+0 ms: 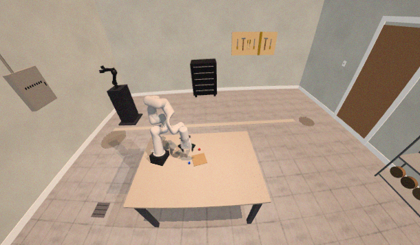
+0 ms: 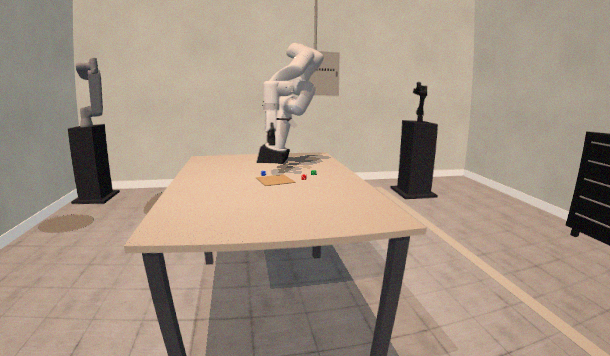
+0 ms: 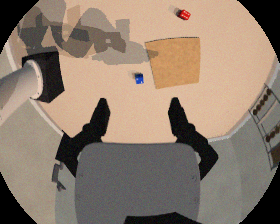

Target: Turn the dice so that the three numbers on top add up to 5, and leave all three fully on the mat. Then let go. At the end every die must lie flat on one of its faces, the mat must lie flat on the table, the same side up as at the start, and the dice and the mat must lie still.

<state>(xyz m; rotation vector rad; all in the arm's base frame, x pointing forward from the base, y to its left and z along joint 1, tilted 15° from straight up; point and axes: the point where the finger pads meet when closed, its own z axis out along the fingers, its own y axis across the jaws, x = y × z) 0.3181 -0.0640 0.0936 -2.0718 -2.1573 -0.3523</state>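
Right now my hand is 15 cm above the blue die and 4 cm to the left of it. Round my hand: red die: 15 cm below, 14 cm to the left, 9 cm ahead; green die: 20 cm to the left, 15 cm below, 1 cm ahead; brown mat: 16 cm below, 10 cm ahead, 1 cm to the left.
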